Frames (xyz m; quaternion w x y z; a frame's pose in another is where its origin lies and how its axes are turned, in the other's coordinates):
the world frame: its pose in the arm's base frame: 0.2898 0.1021 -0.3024 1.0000 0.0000 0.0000 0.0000
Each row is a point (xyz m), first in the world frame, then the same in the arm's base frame.
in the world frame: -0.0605 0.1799 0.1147
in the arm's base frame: 0.2293 0.2820 -0.1877
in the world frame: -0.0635 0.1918 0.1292
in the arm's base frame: 0.2263 0.2939 -0.1732
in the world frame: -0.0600 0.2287 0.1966
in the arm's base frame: 0.2298 0.3308 -0.1058
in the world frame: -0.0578 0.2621 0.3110
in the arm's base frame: 0.2320 0.3642 0.0086
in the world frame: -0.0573 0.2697 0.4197
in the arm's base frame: 0.2325 0.3718 0.1173
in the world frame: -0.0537 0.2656 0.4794
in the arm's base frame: 0.2361 0.3677 0.1770
